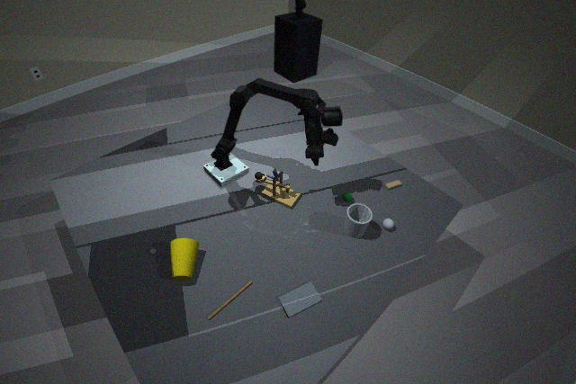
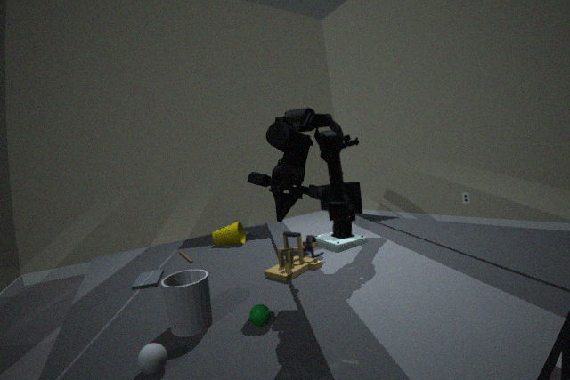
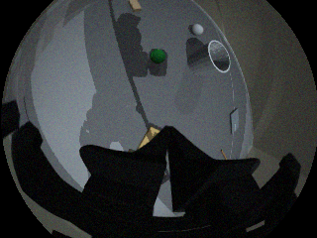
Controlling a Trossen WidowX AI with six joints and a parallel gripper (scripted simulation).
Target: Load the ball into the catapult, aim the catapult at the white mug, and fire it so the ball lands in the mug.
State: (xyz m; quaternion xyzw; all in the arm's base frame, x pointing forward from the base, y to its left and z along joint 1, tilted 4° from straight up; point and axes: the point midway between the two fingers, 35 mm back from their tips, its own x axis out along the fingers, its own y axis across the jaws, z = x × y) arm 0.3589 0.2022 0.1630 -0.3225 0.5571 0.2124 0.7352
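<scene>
The black ball lies 180 mm behind my gripper tip, 140 mm to the right of it and 110 mm below it. Also, from my gripper tip: green ball 150 mm below, 110 mm ahead, 90 mm to the left; wooden catapult 120 mm below, 110 mm to the right, 110 mm behind; white mug 230 mm ahead, 140 mm below, 10 mm to the left.
</scene>
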